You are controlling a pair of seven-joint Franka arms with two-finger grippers.
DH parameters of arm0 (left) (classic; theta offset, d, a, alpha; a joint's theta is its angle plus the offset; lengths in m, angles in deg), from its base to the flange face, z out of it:
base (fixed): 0 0 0 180
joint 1: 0 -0.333 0 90
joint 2: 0 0 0 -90
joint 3: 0 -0.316 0.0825 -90
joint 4: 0 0 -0.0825 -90
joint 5: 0 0.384 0 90
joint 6: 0 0 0.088 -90
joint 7: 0 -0.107 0 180
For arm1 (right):
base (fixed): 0 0 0 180
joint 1: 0 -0.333 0 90
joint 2: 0 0 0 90
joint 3: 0 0.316 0.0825 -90
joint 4: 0 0 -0.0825 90
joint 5: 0 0.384 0 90
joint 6: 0 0 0.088 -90
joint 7: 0 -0.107 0 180
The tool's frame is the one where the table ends.
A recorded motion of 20 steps. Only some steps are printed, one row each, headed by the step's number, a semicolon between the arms.
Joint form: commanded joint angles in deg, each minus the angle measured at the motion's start. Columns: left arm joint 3, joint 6, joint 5, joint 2, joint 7, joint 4, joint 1; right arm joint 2, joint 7, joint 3, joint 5, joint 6, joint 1, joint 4.
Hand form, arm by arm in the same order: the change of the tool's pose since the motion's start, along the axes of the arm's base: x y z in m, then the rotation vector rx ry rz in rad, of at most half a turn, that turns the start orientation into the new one. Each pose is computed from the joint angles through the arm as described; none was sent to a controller.
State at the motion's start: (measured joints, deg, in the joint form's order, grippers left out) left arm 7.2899 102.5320 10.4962 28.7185 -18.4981 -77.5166 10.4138; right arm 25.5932 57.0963 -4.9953 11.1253 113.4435 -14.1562 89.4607
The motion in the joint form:
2: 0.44 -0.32 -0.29 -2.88 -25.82 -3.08 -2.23; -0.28 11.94 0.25 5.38 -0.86 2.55 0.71
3: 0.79 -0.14 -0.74 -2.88 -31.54 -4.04 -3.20; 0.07 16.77 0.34 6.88 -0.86 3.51 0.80
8: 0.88 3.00 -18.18 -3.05 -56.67 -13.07 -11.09; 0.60 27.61 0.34 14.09 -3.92 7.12 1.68
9: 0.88 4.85 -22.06 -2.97 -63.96 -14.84 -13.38; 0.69 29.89 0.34 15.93 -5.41 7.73 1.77
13: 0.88 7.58 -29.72 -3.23 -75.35 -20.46 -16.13; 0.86 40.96 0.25 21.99 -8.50 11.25 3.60
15: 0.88 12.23 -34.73 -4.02 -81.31 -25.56 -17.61; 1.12 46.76 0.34 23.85 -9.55 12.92 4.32
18: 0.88 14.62 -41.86 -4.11 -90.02 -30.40 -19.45; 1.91 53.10 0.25 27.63 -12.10 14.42 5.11
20: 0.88 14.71 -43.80 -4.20 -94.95 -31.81 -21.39; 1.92 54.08 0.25 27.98 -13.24 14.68 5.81
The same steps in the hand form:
2: -0.0080 0.0231 0.0089 -0.0117 0.0670 -0.4158; 0.0002 -0.0217 -0.0027 0.0955 -0.0035 0.1266
3: -0.0085 0.0304 0.0014 -0.0253 0.0932 -0.5027; 0.0018 -0.0304 -0.0072 0.1231 -0.0122 0.1821
8: -0.0200 0.0956 -0.0640 -0.3646 0.1591 -0.7086; -0.0013 -0.0630 -0.0217 0.2570 0.0050 0.2554
9: -0.0200 0.1168 -0.0755 -0.4345 0.1224 -0.7658; -0.0035 -0.0668 -0.0242 0.2958 0.0155 0.2744
13: -0.0349 0.1385 -0.1099 -0.5700 0.0793 -0.8392; -0.0121 -0.0986 -0.0399 0.4269 0.0034 0.3546
15: -0.0474 0.1515 -0.1328 -0.6224 0.0148 -0.8483; -0.0157 -0.1134 -0.0479 0.4745 -0.0165 0.4082
18: -0.0652 0.1655 -0.1617 -0.7157 -0.0487 -0.8672; -0.0218 -0.1236 -0.0615 0.5658 -0.0288 0.4571
20: -0.0718 0.1836 -0.1697 -0.7424 -0.0814 -0.8917; -0.0269 -0.1245 -0.0670 0.5874 -0.0127 0.4669

